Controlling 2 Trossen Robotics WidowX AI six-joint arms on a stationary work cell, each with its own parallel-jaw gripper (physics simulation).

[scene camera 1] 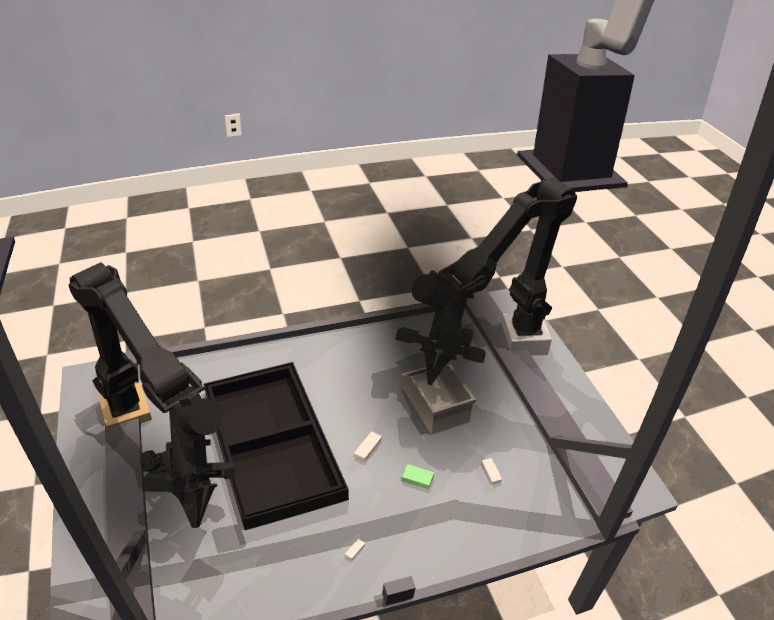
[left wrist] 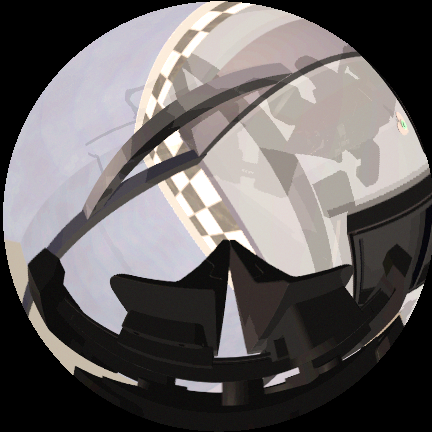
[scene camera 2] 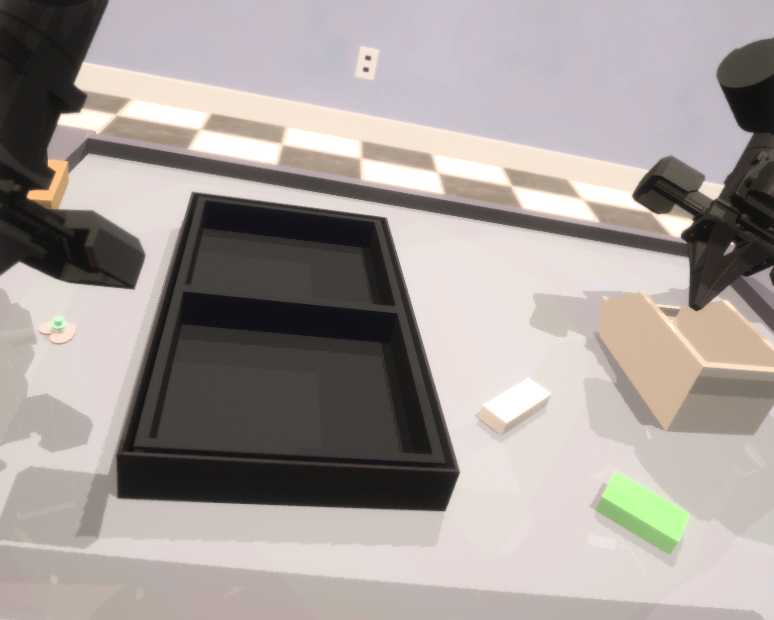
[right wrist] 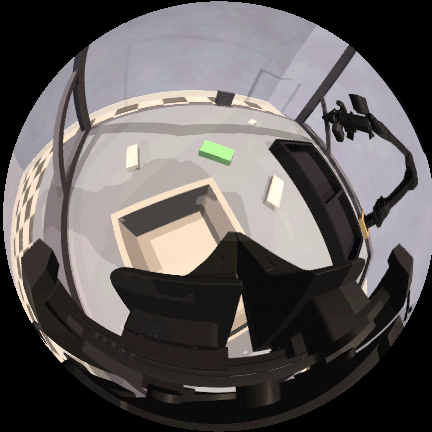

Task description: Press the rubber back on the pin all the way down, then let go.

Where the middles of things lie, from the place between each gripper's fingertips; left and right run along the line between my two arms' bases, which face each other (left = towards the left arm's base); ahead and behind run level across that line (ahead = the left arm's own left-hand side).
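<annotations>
Relative to the black two-compartment tray (scene camera 2: 285,366), my left hand is 16 cm to the left, 26 cm short of it and 12 cm above. Tan open box (scene camera 2: 698,371), from my left hand: 29 cm ahead, 53 cm to the right, 10 cm below. Going by their middles, the black two-compartment tray is the nearest to my left hand of the things named here.
From my right hand, the tan open box is 3 cm ahead, 3 cm to the right and 6 cm below; the black two-compartment tray is 34 cm to the left and 7 cm below. Measured to their middles, the tan open box is the nearest to my right hand of the things named here.
</annotations>
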